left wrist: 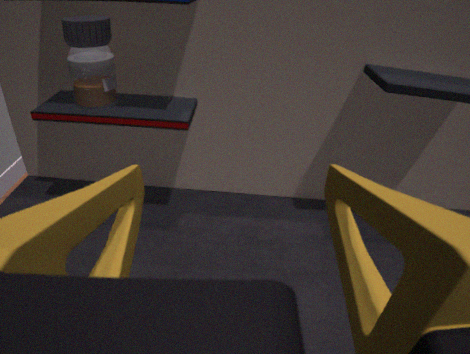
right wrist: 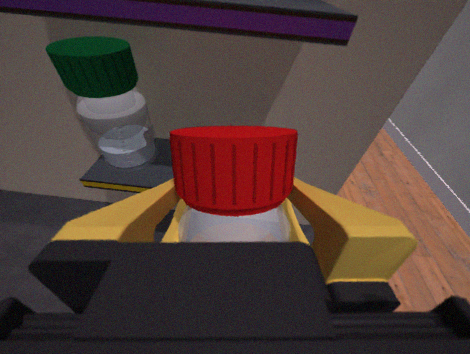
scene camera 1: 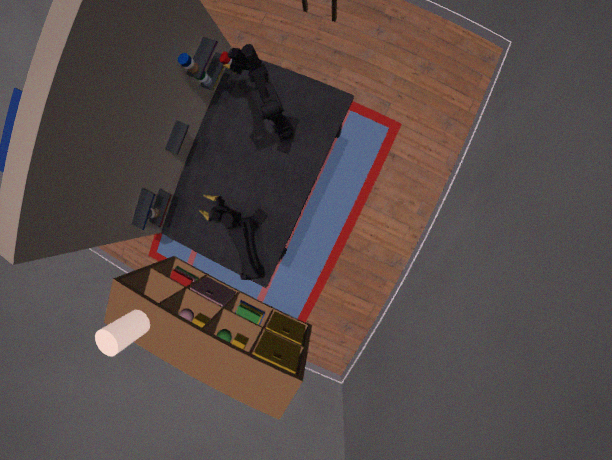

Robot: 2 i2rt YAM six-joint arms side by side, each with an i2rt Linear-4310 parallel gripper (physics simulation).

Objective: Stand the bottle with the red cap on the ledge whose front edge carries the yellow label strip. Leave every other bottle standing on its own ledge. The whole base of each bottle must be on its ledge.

In view: the left gripper (left wrist: 234,177), the right gripper (right wrist: 234,178), a green-capped bottle (right wrist: 101,71), a red-capped bottle (right wrist: 233,179), a red-strip ledge (left wrist: 166,108), a wall (left wrist: 280,98) and a yellow-strip ledge (right wrist: 160,171).
The wall shows as well in the right wrist view (right wrist: 337,98). The left wrist view misses the green-capped bottle: it is out of frame. The left wrist view does not show the red-capped bottle: it is out of frame.
